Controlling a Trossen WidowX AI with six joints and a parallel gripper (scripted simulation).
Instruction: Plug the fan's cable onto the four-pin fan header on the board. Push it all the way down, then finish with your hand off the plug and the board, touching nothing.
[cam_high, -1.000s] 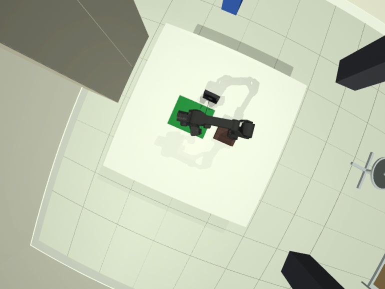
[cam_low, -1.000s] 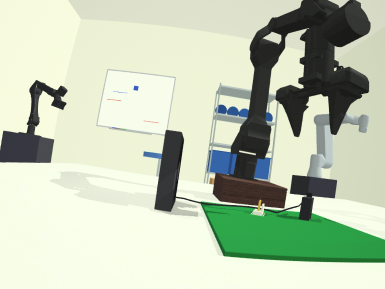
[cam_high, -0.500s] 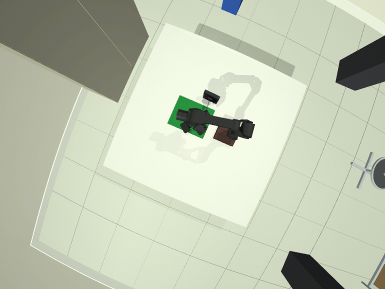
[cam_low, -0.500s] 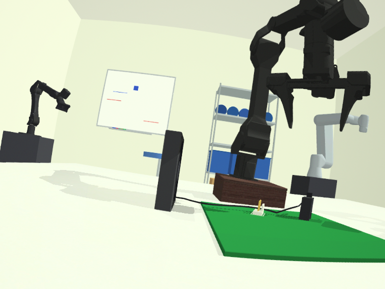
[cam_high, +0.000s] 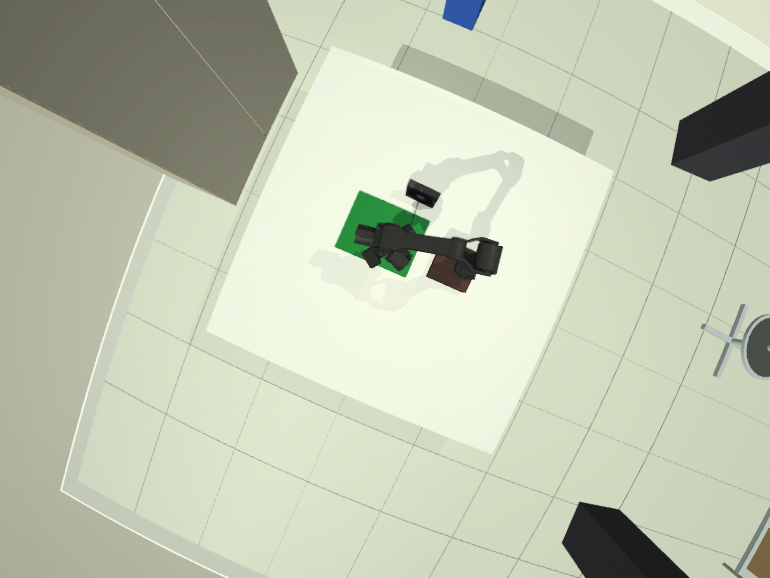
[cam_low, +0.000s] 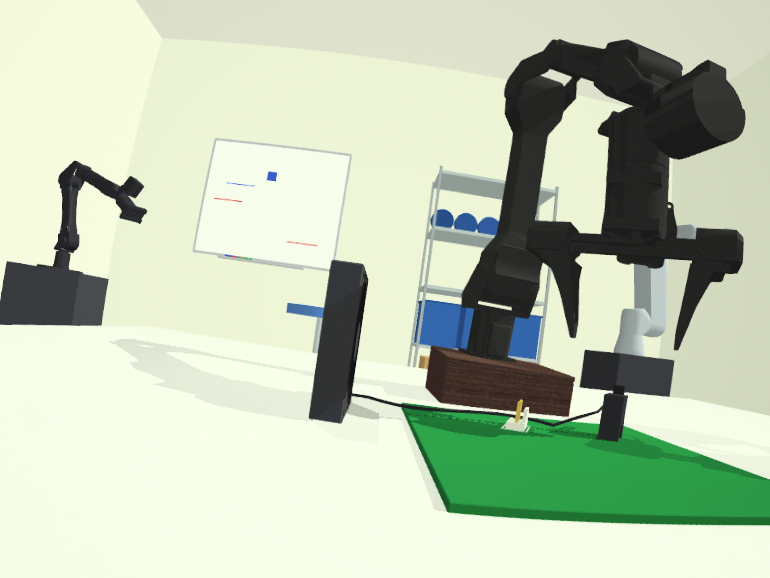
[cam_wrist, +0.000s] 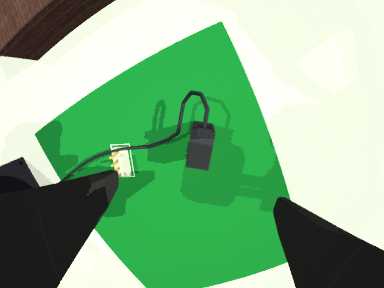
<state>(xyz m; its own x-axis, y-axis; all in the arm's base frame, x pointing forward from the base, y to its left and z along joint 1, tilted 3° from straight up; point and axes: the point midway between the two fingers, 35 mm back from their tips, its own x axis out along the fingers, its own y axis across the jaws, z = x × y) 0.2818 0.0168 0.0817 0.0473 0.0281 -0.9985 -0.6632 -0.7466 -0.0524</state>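
Right now the black plug is 10 mm behind my gripper tip, 10 mm to the left of it and 70 mm below it. Also, from my gripper tip: green board (50 mm ahead, 60 mm to the right, 100 mm below); white four-pin fan header (30 mm behind, 80 mm to the right, 90 mm below); black fan (50 mm behind, 230 mm to the right, 30 mm below).
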